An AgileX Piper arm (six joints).
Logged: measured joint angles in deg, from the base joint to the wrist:
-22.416 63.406 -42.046 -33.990 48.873 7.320
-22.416 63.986 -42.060 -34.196 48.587 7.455
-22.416 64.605 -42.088 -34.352 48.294 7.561
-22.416 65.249 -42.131 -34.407 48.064 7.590
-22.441 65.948 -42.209 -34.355 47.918 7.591
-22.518 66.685 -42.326 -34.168 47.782 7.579
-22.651 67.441 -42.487 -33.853 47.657 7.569
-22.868 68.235 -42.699 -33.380 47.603 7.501
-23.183 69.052 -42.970 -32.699 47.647 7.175
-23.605 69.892 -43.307 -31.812 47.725 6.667
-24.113 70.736 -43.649 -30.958 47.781 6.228
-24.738 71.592 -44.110 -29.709 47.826 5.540
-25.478 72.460 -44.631 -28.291 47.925 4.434
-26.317 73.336 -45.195 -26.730 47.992 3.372
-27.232 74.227 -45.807 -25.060 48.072 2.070
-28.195 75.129 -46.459 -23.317 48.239 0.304
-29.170 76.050 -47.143 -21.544 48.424 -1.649
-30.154 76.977 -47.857 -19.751 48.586 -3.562
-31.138 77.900 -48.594 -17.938 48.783 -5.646
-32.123 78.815 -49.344 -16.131 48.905 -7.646
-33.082 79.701 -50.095 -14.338 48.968 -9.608
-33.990 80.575 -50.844 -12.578 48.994 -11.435
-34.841 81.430 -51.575 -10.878 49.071 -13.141
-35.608 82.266 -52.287 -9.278 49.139 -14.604
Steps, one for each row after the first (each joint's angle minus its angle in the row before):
0.000 0.580 -0.014 -0.206 -0.286 0.135
0.000 0.619 -0.028 -0.156 -0.293 0.106
0.000 0.644 -0.043 -0.055 -0.230 0.029
-0.025 0.699 -0.078 0.052 -0.146 0.001
-0.077 0.737 -0.117 0.187 -0.136 -0.012
-0.133 0.756 -0.161 0.315 -0.125 -0.010
-0.217 0.794 -0.212 0.473 -0.054 -0.068
-0.315 0.817 -0.271 0.681 0.044 -0.326
-0.422 0.840 -0.337 0.887 0.078 -0.508
-0.508 0.844 -0.342 0.854 0.056 -0.439
-0.625 0.856 -0.461 1.249 0.045 -0.688
-0.740 0.868 -0.521 1.418 0.099 -1.106
-0.839 0.876 -0.564 1.561 0.067 -1.062
-0.915 0.891 -0.612 1.670 0.080 -1.302
-0.963 0.902 -0.652 1.743 0.167 -1.766
-0.975 0.921 -0.684 1.773 0.185 -1.953
-0.984 0.927 -0.714 1.793 0.162 -1.913
-0.984 0.923 -0.737 1.813 0.197 -2.084
-0.985 0.915 -0.750 1.807 0.122 -2.000
-0.959 0.886 -0.751 1.793 0.063 -1.962
-0.908 0.874 -0.749 1.760 0.026 -1.827
-0.851 0.855 -0.731 1.700 0.077 -1.706
-0.767 0.836 -0.712 1.600 0.068 -1.463

